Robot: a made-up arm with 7 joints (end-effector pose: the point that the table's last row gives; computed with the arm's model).
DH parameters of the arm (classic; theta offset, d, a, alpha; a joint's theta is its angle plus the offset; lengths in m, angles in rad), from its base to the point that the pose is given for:
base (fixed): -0.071 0 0 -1.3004
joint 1: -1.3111 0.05 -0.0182 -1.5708
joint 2: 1.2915 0 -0.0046 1.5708
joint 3: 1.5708 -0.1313 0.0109 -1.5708
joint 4: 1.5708 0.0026 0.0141 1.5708
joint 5: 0 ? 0 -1.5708
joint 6: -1.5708 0 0.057 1.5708
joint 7: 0 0 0 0
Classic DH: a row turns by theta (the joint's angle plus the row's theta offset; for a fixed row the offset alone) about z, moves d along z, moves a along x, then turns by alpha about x.
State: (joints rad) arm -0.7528 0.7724 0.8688 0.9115 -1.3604 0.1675 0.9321
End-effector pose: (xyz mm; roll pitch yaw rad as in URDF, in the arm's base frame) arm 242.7 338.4 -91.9 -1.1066 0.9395 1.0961
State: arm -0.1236 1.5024 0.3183 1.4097 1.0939 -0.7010 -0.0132
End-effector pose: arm 68.4 420.7 -46.7 2.3168 0.5767 0.9015
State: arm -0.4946 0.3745 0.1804 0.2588 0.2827 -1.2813 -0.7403
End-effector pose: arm 268.3 103.6 -76.4 1.3698 -0.2163 -1.2397
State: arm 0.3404 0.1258 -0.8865 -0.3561 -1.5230 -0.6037 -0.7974
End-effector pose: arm 117.4 -87.0 -171.3 -1.7524 -0.5070 -0.0528
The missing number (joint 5, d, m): 0.2001
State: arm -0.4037 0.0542 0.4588 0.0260 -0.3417 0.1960 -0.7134
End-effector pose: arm 277.4 152.7 -125.9 -0.3171 -0.1818 -0.3882
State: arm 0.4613 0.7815 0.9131 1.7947 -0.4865 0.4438 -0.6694
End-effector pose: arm -259.9 251.5 -197.0 1.1197 1.3139 2.6610
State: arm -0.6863 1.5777 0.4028 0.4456 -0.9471 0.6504 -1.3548
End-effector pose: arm 222.8 282.2 147.9 0.1215 0.1408 -0.7969
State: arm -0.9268 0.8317 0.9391 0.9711 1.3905 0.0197 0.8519
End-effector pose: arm 246.5 349.9 -51.8 1.1098 -0.8620 1.2783
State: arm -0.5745 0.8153 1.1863 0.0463 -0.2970 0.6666 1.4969
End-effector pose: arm 140.2 335.8 68.2 -0.1895 0.2033 2.4308
